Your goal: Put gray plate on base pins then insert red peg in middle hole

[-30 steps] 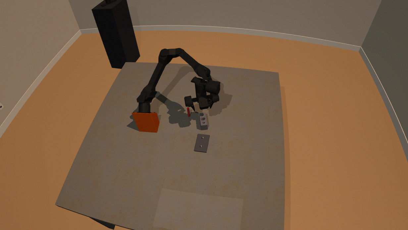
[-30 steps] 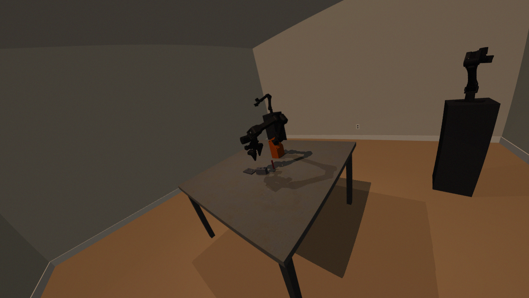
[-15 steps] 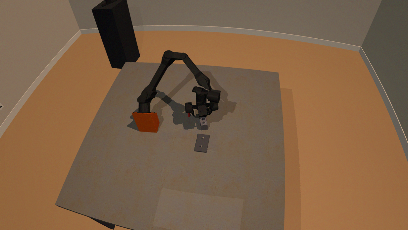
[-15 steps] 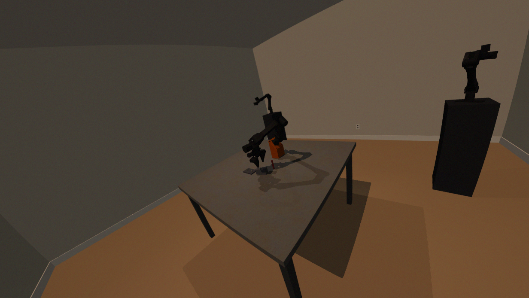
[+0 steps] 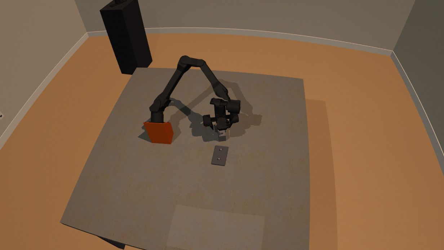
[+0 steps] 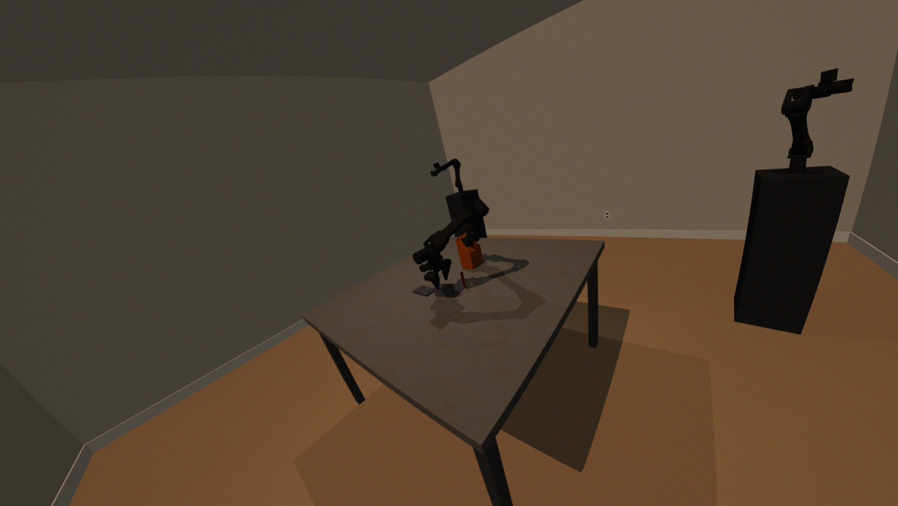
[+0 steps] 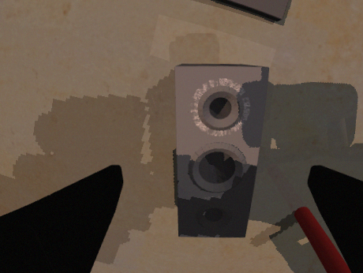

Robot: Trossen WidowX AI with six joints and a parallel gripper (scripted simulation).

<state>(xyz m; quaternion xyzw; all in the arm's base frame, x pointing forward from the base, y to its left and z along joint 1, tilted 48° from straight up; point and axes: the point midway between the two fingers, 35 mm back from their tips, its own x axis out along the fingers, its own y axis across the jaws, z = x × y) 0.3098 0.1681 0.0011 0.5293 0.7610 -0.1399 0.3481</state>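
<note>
The gray plate lies 20 mm below my gripper tip. From my gripper tip the other things lie so: red peg (110 mm behind, 40 mm to the left, 20 mm below); then base (140 mm to the right, 50 mm below, 30 mm ahead).
</note>
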